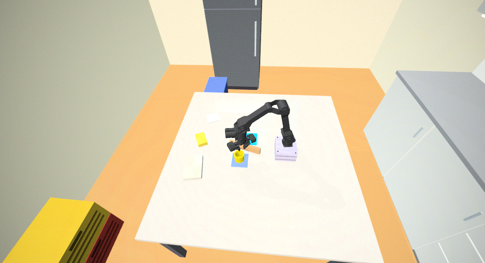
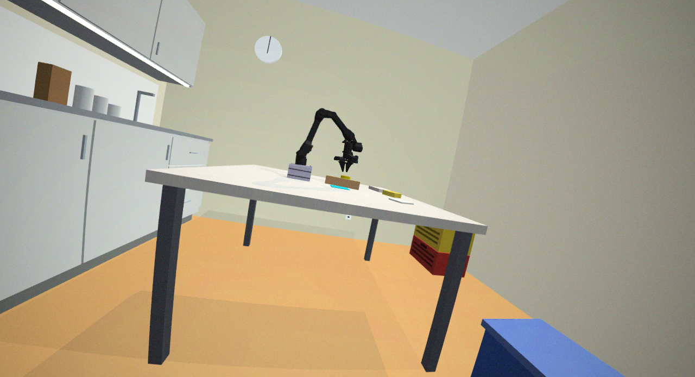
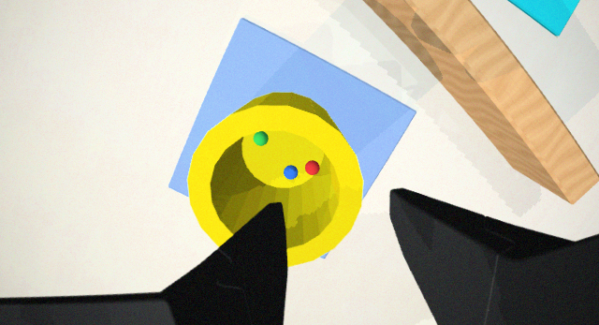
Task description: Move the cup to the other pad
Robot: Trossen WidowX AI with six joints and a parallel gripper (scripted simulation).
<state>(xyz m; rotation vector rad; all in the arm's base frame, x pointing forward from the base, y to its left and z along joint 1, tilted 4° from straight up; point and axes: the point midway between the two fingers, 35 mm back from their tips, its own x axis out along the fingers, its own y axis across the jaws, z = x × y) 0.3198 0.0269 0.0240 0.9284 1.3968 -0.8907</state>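
Now: the yellow cup 60 mm below my gripper tip, 10 mm to the left of it and 10 mm ahead of it. From my gripper tip the other things lie so: red marble: 80 mm below, 20 mm to the left; blue marble: 80 mm below, 20 mm to the left, 10 mm ahead; green marble: 80 mm below, 30 mm ahead, 10 mm to the left.
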